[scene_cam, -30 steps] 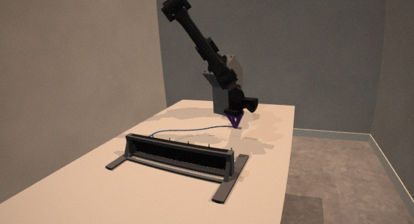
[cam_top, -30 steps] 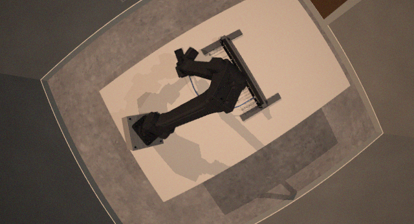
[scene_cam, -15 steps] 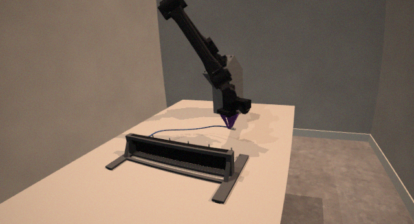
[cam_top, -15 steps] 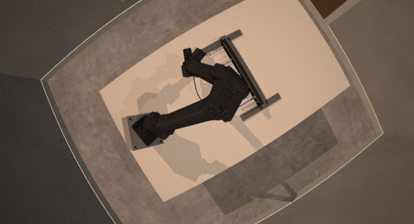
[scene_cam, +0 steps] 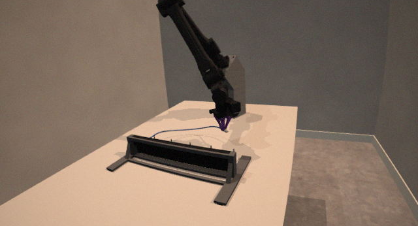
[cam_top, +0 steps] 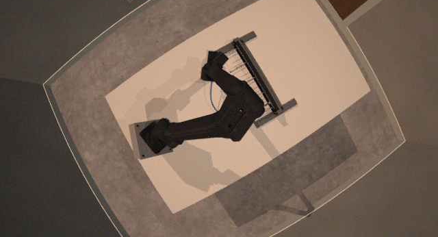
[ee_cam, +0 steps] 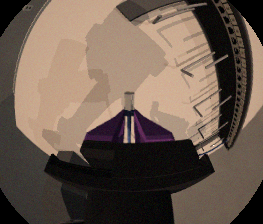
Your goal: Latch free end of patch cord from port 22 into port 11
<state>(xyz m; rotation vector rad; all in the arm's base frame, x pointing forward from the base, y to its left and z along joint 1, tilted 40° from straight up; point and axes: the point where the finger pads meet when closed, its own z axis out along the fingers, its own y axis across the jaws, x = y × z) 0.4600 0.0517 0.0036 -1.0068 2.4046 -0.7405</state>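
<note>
Right now my hand is 20 mm short of the plug and 10 mm to the right of it.
</note>
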